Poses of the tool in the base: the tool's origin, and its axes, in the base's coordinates. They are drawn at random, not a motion.
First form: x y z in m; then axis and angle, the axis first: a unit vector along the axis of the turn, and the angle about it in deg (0 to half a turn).
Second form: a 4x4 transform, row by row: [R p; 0 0 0 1], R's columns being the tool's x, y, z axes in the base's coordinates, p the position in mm. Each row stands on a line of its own. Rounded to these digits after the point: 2 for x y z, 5 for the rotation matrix.
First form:
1: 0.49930 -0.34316 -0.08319 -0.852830 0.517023 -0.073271 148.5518
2: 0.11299 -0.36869 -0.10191 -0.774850 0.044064 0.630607 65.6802
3: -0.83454 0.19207 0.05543 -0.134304 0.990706 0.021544 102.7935
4: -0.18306 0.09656 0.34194 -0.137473 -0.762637 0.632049 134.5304
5: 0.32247 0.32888 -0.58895 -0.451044 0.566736 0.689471 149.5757
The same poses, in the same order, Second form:
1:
0.49469 -0.77887 0.38554 499.30
-0.85532 -0.35775 0.37474 -343.16
-0.15395 -0.51515 -0.84316 -83.19
0 0 0 1

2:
0.76496 -0.59473 -0.24724 112.99
0.55457 0.41297 0.72243 -368.69
-0.32755 -0.68975 0.64572 -101.91
0 0 0 1

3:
-0.19941 -0.18353 0.96258 -834.54
-0.14151 0.97740 0.15704 192.07
-0.96965 -0.10490 -0.22087 55.43
0 0 0 1

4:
-0.66914 -0.27221 -0.69149 -183.06
0.62894 0.28821 -0.72206 96.56
0.39584 -0.91806 -0.02165 341.94
0 0 0 1

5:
-0.48343 -0.82519 -0.29215 322.47
-0.12690 -0.26415 0.95610 328.88
-0.86614 0.49928 0.02298 -588.95
0 0 0 1

